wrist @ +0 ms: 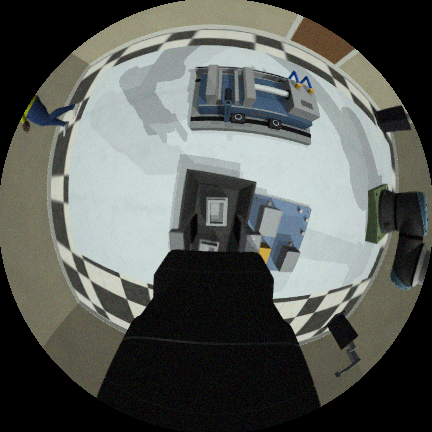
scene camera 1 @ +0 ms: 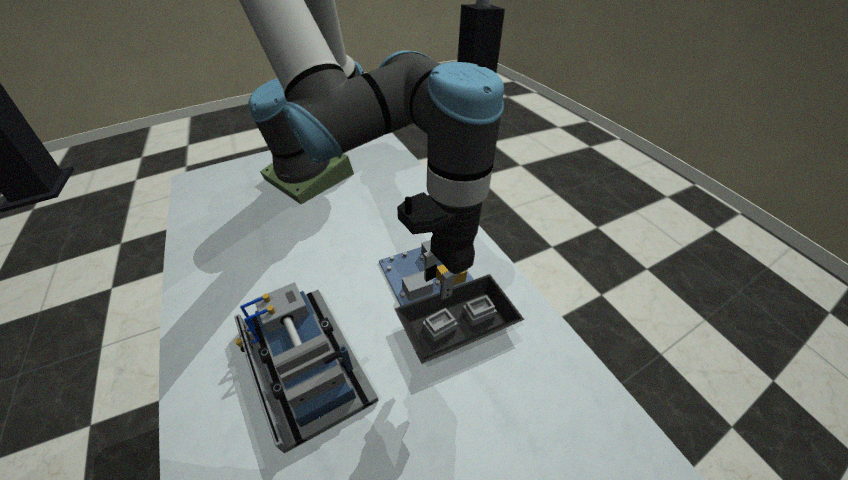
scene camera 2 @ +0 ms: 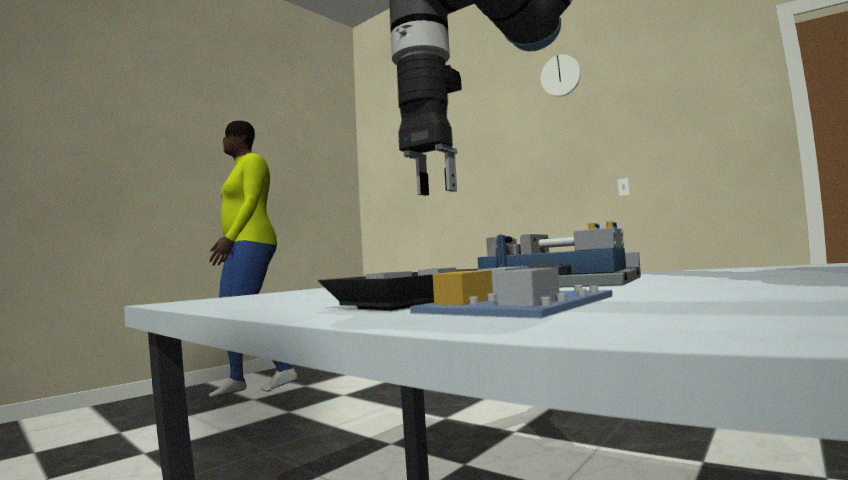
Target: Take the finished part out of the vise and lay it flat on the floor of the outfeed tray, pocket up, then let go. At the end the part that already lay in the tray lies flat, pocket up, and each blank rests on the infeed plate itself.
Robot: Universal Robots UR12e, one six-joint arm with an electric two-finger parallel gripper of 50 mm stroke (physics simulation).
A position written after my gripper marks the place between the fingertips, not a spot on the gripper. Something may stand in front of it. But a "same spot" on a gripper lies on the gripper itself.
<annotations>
my gripper: wrist; scene camera 1; scene camera 2 437, 193
same spot on my gripper: [scene camera 1: 430, 267] = [wrist: 238, 230]
</annotations>
